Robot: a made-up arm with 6 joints. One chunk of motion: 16 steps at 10 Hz.
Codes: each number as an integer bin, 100 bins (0 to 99) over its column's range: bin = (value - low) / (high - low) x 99, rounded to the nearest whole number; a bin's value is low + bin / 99 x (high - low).
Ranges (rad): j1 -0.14..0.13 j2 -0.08..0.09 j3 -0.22..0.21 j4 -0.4..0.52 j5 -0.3..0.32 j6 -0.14..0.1
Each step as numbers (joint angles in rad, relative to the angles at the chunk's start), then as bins.
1 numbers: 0.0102 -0.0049 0.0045 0.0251 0.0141 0.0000
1 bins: 55 44 52 46 50 58
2 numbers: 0.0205 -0.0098 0.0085 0.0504 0.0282 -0.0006
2 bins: 59 41 53 48 52 58
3 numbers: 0.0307 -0.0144 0.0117 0.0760 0.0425 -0.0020
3 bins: 63 38 53 51 55 57
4 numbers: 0.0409 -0.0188 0.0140 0.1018 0.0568 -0.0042
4 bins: 66 36 54 54 57 56
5 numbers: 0.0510 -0.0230 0.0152 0.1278 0.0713 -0.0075
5 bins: 70 33 54 57 59 55
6 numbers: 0.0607 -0.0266 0.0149 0.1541 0.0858 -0.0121
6 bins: 74 31 54 60 62 53
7 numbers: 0.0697 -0.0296 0.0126 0.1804 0.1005 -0.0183
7 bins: 77 29 54 62 64 50
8 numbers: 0.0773 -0.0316 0.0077 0.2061 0.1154 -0.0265
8 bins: 80 28 52 65 66 47
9 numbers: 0.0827 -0.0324 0.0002 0.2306 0.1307 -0.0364
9 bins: 82 28 51 68 69 43
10 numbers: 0.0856 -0.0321 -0.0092 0.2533 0.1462 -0.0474
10 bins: 83 28 49 70 71 38
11 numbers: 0.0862 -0.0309 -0.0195 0.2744 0.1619 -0.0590
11 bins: 83 29 46 73 74 33
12 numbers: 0.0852 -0.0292 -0.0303 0.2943 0.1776 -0.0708
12 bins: 83 30 44 75 76 29
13 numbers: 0.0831 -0.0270 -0.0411 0.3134 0.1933 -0.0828
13 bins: 82 31 41 77 79 24
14 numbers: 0.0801 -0.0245 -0.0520 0.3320 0.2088 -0.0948
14 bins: 81 32 39 79 81 19
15 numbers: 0.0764 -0.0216 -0.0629 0.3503 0.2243 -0.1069
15 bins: 79 34 36 81 84 14
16 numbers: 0.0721 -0.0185 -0.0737 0.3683 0.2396 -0.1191
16 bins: 78 36 34 83 86 9
